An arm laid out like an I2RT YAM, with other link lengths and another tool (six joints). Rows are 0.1 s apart.
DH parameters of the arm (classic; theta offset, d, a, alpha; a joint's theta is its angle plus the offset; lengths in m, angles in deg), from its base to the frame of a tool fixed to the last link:
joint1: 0 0.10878 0.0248 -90
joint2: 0 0 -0.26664 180
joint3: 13.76 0 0.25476 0
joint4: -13.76 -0.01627 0.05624 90
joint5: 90 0.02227 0 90
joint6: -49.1 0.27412 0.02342 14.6
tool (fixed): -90 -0.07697 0 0
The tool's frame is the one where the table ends.
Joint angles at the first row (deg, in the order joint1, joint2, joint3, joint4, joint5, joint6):
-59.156, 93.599, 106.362, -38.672, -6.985, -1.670
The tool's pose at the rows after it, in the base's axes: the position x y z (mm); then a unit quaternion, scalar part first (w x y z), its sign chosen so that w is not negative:
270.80 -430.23 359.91 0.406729 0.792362 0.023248 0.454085
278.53 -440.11 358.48 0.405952 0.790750 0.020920 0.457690
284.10 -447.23 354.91 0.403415 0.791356 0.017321 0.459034
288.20 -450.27 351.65 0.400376 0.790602 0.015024 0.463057
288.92 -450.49 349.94 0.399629 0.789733 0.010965 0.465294
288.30 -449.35 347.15 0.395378 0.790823 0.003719 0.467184
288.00 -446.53 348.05 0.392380 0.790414 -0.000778 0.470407
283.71 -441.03 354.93 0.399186 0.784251 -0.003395 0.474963
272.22 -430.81 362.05 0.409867 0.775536 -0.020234 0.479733
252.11 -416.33 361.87 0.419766 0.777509 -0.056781 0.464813
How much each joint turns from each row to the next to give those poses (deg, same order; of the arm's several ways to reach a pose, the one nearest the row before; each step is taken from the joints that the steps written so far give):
0.060, 2.469, 1.869, 1.144, -0.132, 0.066
0.143, 2.565, 2.432, 0.356, -0.089, 0.524
0.148, 1.969, 1.709, 0.071, 0.062, 0.529
0.098, 0.812, 0.234, 0.594, -0.304, 0.550
0.083, -0.075, -0.535, 0.550, 0.065, 0.587
0.002, -0.178, -0.452, -0.087, -0.032, 0.882
0.085, -0.381, -0.099, -0.342, -0.135, 0.717
0.001, -1.939, -1.687, 0.903, 0.218, 0.484
0.001, -3.748, -3.748, 1.468, 1.241, 1.861
0.709, -3.946, -3.290, -1.393, 4.422, 2.880

